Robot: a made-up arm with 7 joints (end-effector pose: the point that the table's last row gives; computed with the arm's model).
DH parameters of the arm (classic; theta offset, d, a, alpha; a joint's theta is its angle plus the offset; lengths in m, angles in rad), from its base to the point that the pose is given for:
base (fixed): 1.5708 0 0.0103 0
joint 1: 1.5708 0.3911 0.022 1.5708
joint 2: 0 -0.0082 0.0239 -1.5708
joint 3: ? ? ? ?
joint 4: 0 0.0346 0.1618 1.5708
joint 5: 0 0.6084 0.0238 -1.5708
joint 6: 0 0.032 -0.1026 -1.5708
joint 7: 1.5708 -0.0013 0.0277 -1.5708
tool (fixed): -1.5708 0.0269 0 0
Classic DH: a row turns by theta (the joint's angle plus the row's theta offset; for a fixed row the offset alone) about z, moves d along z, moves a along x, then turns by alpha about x.
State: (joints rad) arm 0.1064 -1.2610 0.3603 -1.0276 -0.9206 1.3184 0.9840
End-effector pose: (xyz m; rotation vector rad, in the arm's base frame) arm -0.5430 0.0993 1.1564 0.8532 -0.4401 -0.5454
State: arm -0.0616 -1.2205 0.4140 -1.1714 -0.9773 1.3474 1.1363
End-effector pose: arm -0.3968 0.2425 1.2002 0.8221 -0.5122 -0.7762
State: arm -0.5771 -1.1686 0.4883 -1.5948 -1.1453 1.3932 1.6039
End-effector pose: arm 0.1075 0.3257 1.2008 0.7026 -0.8829 -1.4588
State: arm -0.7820 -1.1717 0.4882 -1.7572 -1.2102 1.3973 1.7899
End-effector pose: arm 0.2553 0.2282 1.1691 0.6120 -1.0865 -1.7025
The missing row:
joint 3: 0 0.1727 -0.0727 -1.5708
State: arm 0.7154 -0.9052 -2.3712 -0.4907 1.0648 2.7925 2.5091
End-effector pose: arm -0.6102 -0.5876 0.6468 -1.7672 1.7508 -1.1898
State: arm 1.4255 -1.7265 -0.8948 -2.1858 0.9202 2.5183 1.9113
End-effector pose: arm 0.6788 -0.0894 0.6977 -1.6553 -1.5526 -0.5403
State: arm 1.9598 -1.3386 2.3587 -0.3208 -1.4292 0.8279 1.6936
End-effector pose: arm 0.2249 -0.8791 0.5854 0.7823 0.5130 2.4544
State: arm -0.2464 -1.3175 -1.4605 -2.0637 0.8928 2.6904 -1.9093
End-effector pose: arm -0.2633 -0.6922 0.3516 0.1121 -0.3255 -0.9030
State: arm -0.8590 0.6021 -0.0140 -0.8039 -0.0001 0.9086 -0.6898
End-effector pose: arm 0.4761 -0.6077 0.7396 0.4319 1.9073 0.1367
